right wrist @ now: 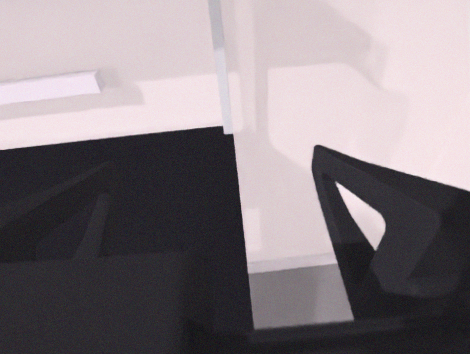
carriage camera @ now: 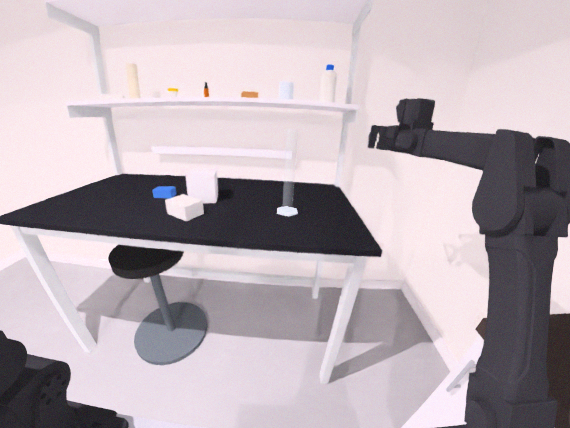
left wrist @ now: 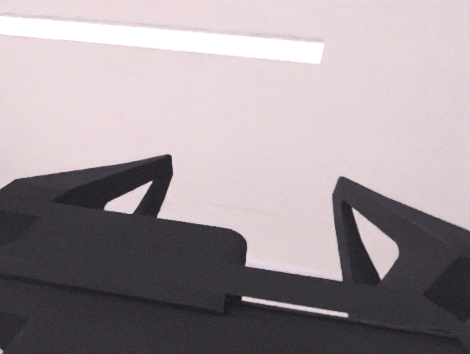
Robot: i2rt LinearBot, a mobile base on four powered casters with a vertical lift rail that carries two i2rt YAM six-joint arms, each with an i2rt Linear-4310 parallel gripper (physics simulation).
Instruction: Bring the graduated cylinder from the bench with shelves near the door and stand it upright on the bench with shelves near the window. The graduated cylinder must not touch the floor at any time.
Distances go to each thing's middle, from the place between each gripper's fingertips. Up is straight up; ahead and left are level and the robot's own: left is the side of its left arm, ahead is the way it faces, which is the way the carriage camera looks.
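My right hand is 300 mm to the right of the graduated cylinder [carriage camera: 291, 134] and 100 mm short of it, and it is 160 mm above it.
As for my left gripper, it is 340 mm to the left of the graduated cylinder. That gripper is also 730 mm short of the cylinder, and 210 mm above it.
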